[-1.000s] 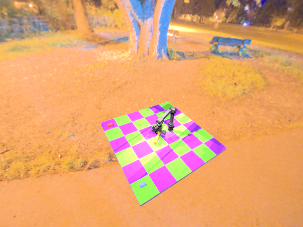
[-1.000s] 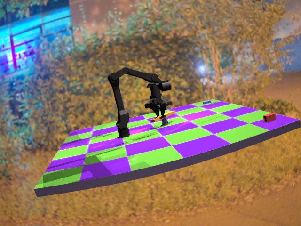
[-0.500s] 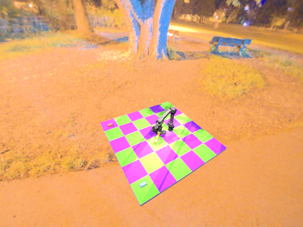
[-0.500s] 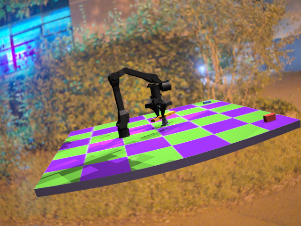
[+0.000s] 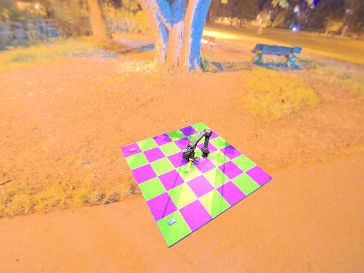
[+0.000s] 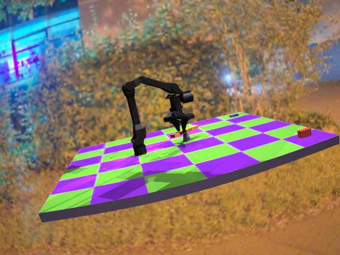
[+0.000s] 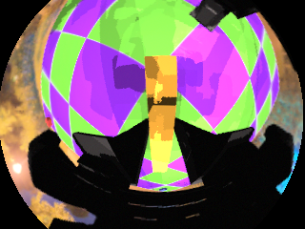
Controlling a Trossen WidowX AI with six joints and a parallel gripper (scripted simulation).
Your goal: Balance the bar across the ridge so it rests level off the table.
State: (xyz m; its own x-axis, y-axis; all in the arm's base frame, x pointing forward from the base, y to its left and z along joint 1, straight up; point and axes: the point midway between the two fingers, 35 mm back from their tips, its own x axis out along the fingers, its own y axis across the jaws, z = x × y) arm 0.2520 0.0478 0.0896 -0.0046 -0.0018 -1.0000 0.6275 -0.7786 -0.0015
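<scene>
The bar lies 2 cm ahead of my gripper tip and 2 cm to the left of it. The rest, counted from my gripper tip: blue block: 49 cm ahead, 45 cm to the left, 5 cm below; then red block: 49 cm ahead, 55 cm to the right, 4 cm below.
</scene>
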